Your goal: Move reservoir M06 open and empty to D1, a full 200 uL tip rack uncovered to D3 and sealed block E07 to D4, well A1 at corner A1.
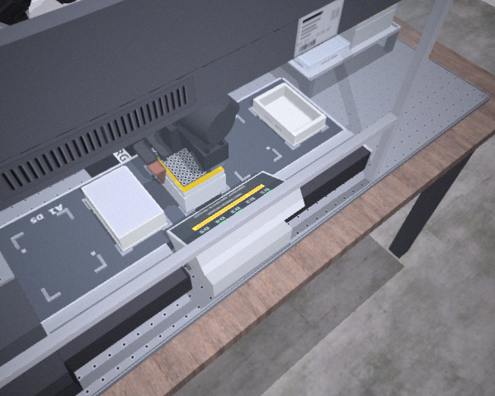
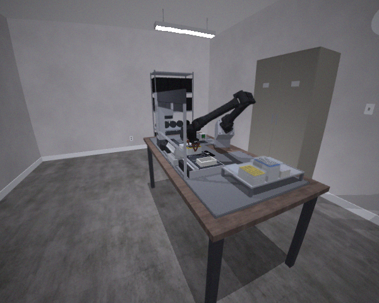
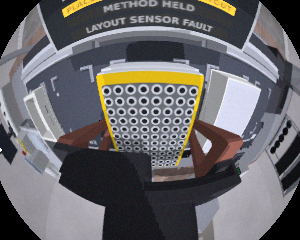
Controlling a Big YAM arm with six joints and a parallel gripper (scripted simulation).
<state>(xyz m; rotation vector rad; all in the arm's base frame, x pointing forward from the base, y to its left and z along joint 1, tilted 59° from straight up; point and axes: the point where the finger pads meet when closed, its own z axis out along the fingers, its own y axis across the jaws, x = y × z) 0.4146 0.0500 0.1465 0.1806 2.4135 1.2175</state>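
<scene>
Right now my hand is 1 cm to the left of the yellow tip rack and 1 cm below it. The rest, counted from my hand: sealed deep-well block: 12 cm to the right, 2 cm below, 1 cm ahead; upright post: 33 cm to the left, 16 cm ahead, 15 cm above; white one-well reservoir: 25 cm to the left, 3 cm below, 2 cm behind.
</scene>
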